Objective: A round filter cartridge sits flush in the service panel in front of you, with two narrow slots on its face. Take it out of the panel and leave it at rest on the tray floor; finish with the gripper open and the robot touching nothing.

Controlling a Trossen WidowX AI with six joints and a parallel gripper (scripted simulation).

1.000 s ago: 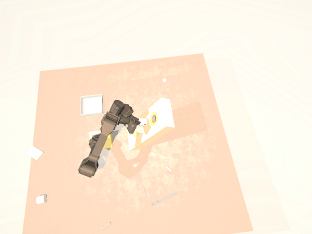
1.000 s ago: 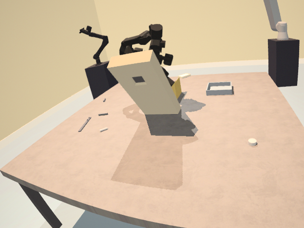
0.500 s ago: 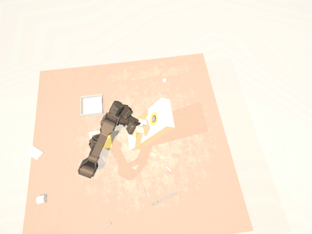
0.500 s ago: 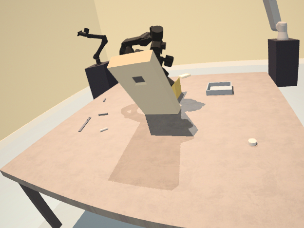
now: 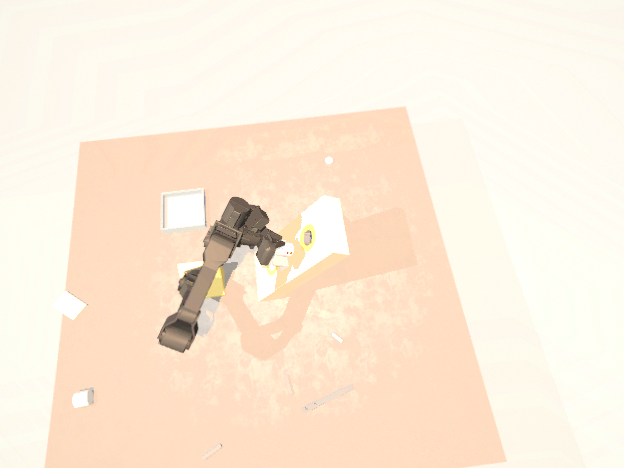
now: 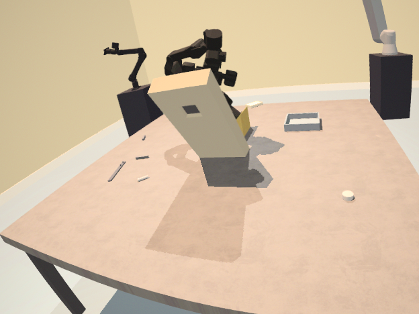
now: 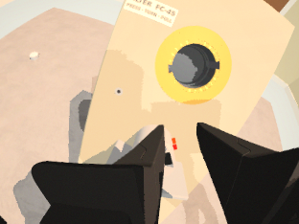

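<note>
My gripper tip is now 6 cm above the white round filter cartridge. Also, from my gripper tip: sloped service panel (4 cm ahead, 1 cm to the right, 8 cm below); tray (31 cm behind, 32 cm to the left, 25 cm below); white flat piece (72 cm behind, 7 cm to the left, 25 cm below).
</note>
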